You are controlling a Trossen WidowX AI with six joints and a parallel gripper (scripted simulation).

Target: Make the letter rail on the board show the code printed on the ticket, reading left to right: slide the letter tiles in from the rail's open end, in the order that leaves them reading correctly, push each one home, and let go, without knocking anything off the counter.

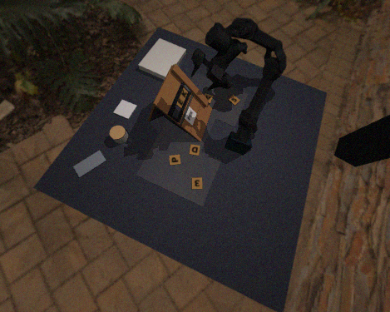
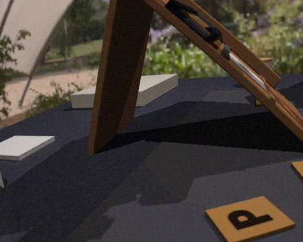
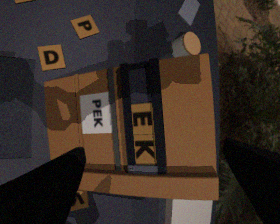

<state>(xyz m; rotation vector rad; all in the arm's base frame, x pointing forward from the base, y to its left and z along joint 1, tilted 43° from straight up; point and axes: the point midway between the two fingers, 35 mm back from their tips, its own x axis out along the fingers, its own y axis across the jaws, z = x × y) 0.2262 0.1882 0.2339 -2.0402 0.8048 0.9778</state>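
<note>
Now: gripper tip 3 cm past the letter tile, 26 cm to the right of it and 33 cm above it. Round my gripper tip: white block: 42 cm ahead, 28 cm to the right, 32 cm below; white card: 39 cm ahead, 16 cm to the left, 33 cm below; white ticket: 2 cm ahead, 3 cm to the left, 23 cm below.
</note>
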